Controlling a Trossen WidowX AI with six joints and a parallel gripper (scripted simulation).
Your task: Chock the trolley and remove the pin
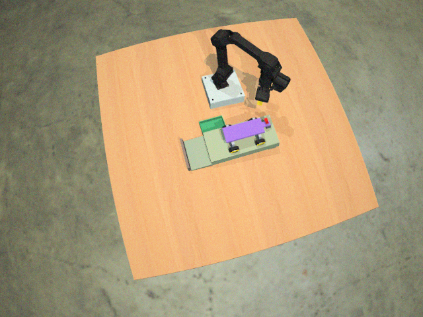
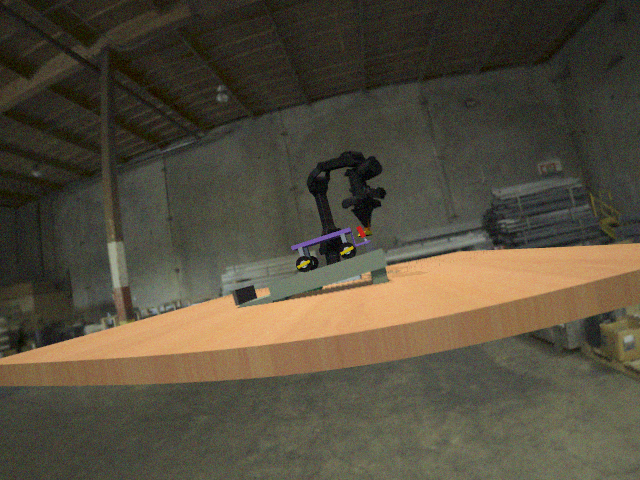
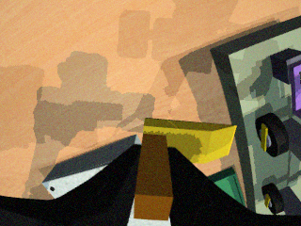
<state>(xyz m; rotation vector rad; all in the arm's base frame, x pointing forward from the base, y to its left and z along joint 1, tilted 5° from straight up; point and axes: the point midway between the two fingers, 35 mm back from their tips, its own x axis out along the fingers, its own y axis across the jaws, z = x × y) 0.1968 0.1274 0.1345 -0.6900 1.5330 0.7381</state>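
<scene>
Now: the yellow chock 20 mm ahead of my gripper tip, 10 mm to the right of it and 10 mm below it. From my gripper tip the other things lie so: grey ramp (130 mm ahead, 170 mm to the right, 130 mm below); purple trolley (130 mm ahead, 160 mm to the right, 60 mm below); red-headed stop pin (130 mm ahead, 40 mm to the right, 40 mm below).
</scene>
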